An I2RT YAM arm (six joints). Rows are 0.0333 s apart.
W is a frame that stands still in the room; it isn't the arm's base.
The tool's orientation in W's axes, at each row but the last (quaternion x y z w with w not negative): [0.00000, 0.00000, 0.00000, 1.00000]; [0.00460, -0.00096, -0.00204, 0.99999]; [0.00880, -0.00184, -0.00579, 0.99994]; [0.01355, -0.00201, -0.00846, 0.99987]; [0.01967, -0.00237, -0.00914, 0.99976]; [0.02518, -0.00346, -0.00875, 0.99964]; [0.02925, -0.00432, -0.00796, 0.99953]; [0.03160, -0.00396, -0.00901, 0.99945]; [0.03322, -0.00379, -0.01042, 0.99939]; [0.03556, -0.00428, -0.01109, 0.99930]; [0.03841, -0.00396, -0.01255, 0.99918]
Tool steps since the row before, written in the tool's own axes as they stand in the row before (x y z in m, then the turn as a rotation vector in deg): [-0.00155, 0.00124, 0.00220, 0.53, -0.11, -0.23]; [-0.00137, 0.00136, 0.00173, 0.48, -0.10, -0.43]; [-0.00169, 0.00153, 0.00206, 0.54, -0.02, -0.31]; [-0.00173, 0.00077, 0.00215, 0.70, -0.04, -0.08]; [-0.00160, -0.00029, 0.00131, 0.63, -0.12, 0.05]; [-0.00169, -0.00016, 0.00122, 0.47, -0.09, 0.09]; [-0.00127, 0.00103, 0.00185, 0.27, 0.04, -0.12]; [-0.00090, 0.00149, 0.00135, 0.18, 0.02, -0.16]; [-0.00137, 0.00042, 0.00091, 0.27, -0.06, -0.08]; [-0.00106, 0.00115, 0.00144, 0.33, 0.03, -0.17]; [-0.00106, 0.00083, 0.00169, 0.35, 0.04, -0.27]
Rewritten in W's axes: [-0.00155, 0.00124, 0.00220, 0.53, -0.11, -0.23]; [-0.00137, 0.00135, 0.00174, 0.48, -0.10, -0.43]; [-0.00168, 0.00151, 0.00208, 0.54, -0.02, -0.31]; [-0.00173, 0.00074, 0.00216, 0.70, -0.05, -0.08]; [-0.00161, -0.00031, 0.00129, 0.63, -0.13, 0.05]; [-0.00170, -0.00019, 0.00120, 0.47, -0.10, 0.09]; [-0.00127, 0.00094, 0.00190, 0.27, 0.04, -0.12]; [-0.00088, 0.00142, 0.00143, 0.18, 0.03, -0.16]; [-0.00137, 0.00039, 0.00093, 0.27, -0.06, -0.08]; [-0.00105, 0.00107, 0.00151, 0.33, 0.03, -0.16]; [-0.00105, 0.00072, 0.00174, 0.35, 0.05, -0.26]
